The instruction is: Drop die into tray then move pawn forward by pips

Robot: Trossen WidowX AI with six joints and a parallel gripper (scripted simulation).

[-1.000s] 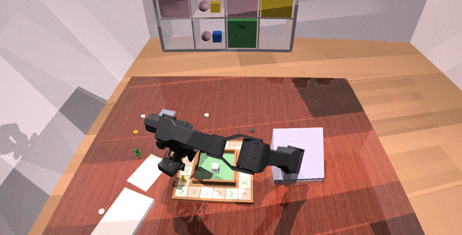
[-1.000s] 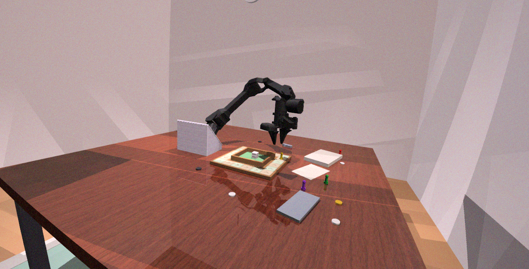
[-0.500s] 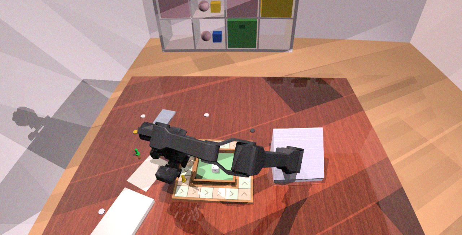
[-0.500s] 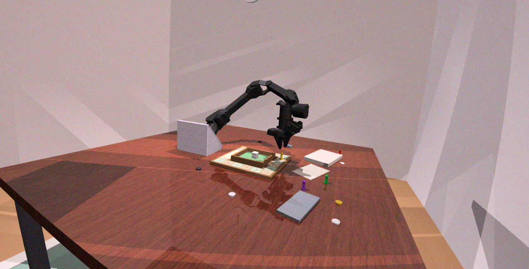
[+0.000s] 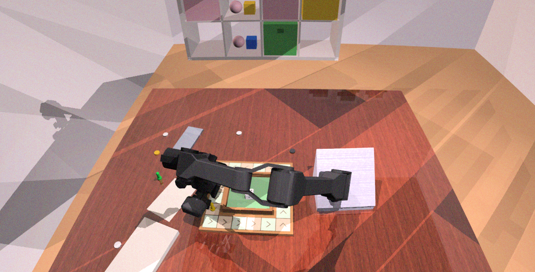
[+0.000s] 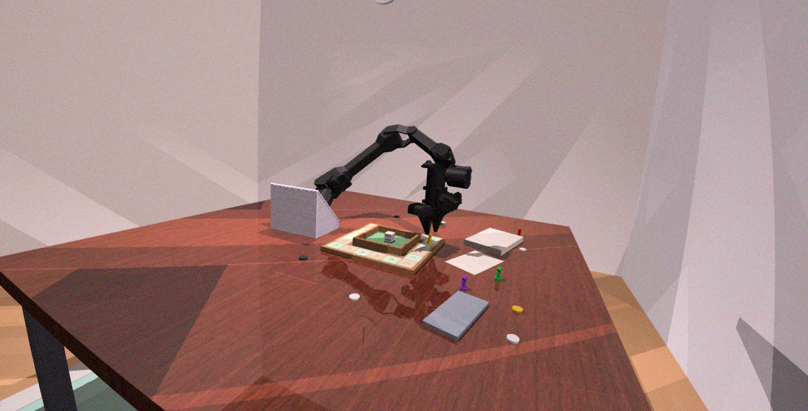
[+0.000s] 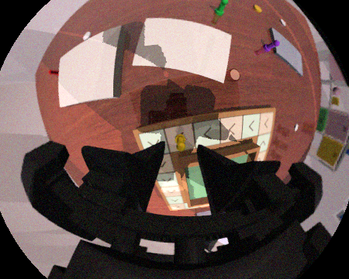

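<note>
My gripper tip is now 20 mm above the yellow pawn. Also, from my gripper tip: green pawn: 210 mm ahead, 140 mm to the right, 30 mm below; white die: 120 mm behind, 40 mm to the right, 20 mm below; green tray: 120 mm behind, 60 mm to the right, 40 mm below.
</note>
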